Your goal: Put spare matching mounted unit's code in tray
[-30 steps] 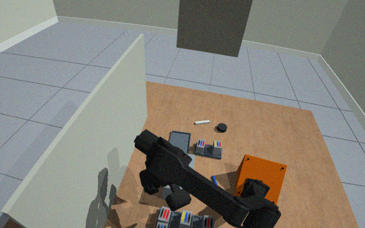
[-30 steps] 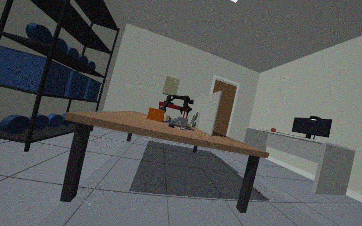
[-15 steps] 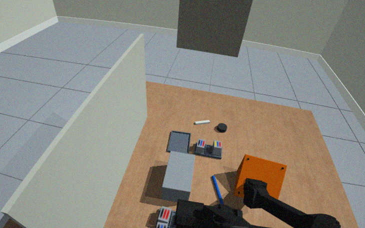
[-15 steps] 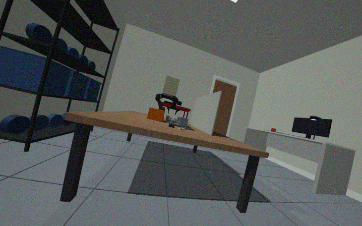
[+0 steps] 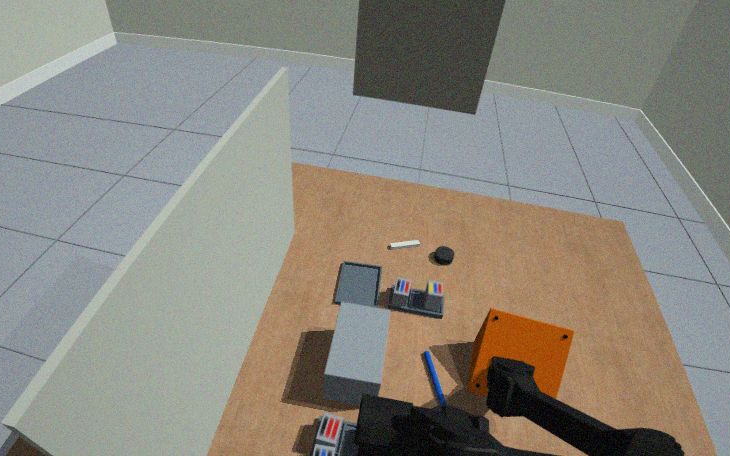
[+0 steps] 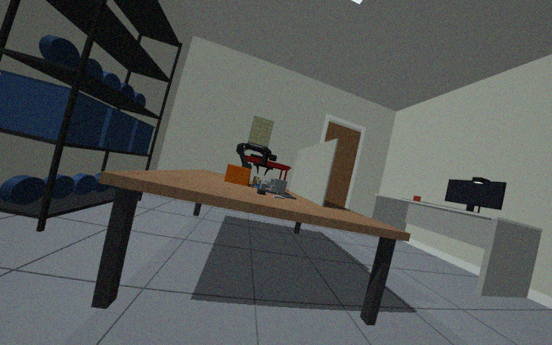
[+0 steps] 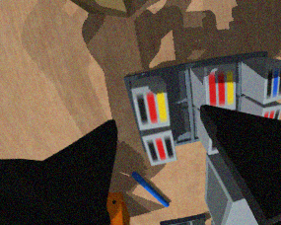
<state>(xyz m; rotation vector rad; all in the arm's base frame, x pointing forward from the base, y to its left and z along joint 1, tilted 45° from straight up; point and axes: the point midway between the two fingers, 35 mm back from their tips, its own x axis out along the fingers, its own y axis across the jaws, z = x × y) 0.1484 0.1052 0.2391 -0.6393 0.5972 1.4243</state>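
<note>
The grey spare block is 1 cm to the right of my gripper tip and 6 cm below it. Also, from my gripper tip: blue pen 2 cm behind, 22 cm to the right, 9 cm below; then tall grey box 14 cm ahead, 20 cm to the right, 5 cm below; then rack 4 cm ahead, 40 cm to the right, 9 cm below.
</note>
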